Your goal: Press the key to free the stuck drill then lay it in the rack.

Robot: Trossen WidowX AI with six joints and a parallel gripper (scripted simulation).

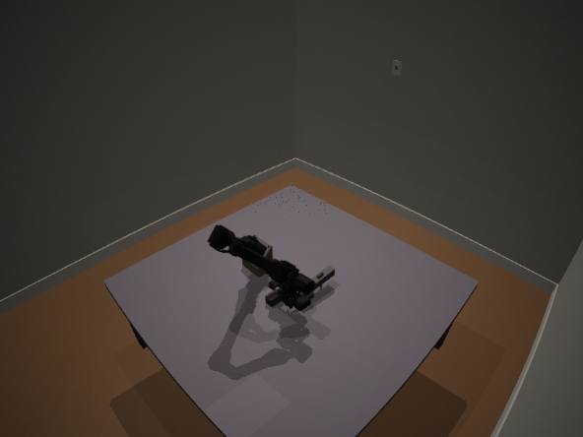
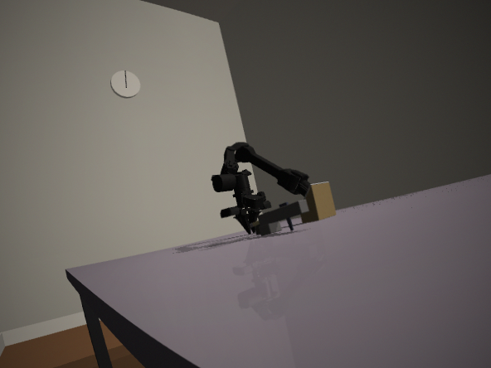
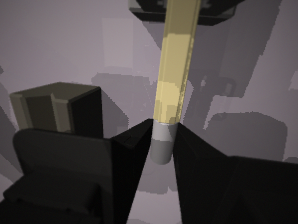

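Now: the drill 50 mm to the left of my gripper tip and 40 mm above it. Also, from my gripper tip: grey block: 150 mm to the left, 40 mm above; olive block: 80 mm behind, 10 mm to the right, 10 mm above; blue key: 180 mm to the left, 40 mm above.
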